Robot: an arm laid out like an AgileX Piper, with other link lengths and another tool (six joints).
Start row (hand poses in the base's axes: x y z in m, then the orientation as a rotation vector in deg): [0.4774 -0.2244 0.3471 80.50 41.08 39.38]
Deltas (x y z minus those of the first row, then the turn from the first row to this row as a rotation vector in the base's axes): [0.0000 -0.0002 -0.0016 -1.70 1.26 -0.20]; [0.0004 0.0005 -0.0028 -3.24 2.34 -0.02]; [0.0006 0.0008 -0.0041 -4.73 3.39 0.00]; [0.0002 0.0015 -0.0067 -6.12 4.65 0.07]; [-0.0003 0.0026 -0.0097 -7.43 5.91 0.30]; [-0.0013 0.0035 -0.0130 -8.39 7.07 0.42]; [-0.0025 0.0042 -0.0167 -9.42 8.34 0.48]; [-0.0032 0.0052 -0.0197 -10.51 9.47 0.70]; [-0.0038 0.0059 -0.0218 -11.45 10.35 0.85]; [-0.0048 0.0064 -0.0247 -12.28 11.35 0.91]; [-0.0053 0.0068 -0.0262 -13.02 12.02 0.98]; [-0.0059 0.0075 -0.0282 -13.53 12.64 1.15]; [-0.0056 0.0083 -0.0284 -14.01 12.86 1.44]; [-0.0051 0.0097 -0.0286 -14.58 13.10 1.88]
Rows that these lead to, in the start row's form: [0.4774 -0.2246 0.3455 79.54 42.35 37.64]; [0.4778 -0.2239 0.3443 78.53 43.70 36.38]; [0.4780 -0.2236 0.3430 77.59 44.89 35.04]; [0.4776 -0.2229 0.3404 76.80 46.24 33.64]; [0.4771 -0.2218 0.3374 76.02 47.68 32.39]; [0.4761 -0.2209 0.3341 75.55 48.87 31.28]; [0.4749 -0.2202 0.3304 75.07 50.11 30.01]; [0.4742 -0.2192 0.3274 74.42 51.37 28.93]; [0.4736 -0.2185 0.3253 73.83 52.34 28.03]; [0.4726 -0.2180 0.3224 73.40 53.31 27.03]; [0.4721 -0.2176 0.3209 72.93 54.02 26.29]; [0.4715 -0.2169 0.3189 72.62 54.71 25.77]; [0.4718 -0.2161 0.3187 72.17 55.19 25.63]; [0.4723 -0.2147 0.3185 71.59 55.81 25.54]
